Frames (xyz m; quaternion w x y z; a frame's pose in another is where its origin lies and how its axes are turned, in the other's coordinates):
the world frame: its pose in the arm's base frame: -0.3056 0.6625 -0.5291 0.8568 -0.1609 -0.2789 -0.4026
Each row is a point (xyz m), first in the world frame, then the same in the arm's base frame.
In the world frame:
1: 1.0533 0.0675 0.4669
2: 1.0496 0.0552 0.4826
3: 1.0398 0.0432 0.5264
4: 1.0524 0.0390 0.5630
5: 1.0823 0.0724 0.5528
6: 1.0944 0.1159 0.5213
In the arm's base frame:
1: 0.1323 0.3060 0.4775
2: 0.1153 0.3084 0.4883
3: 0.0856 0.3287 0.5177
4: 0.0761 0.3369 0.5545
5: 0.1213 0.3347 0.5629
6: 0.1724 0.3388 0.5431

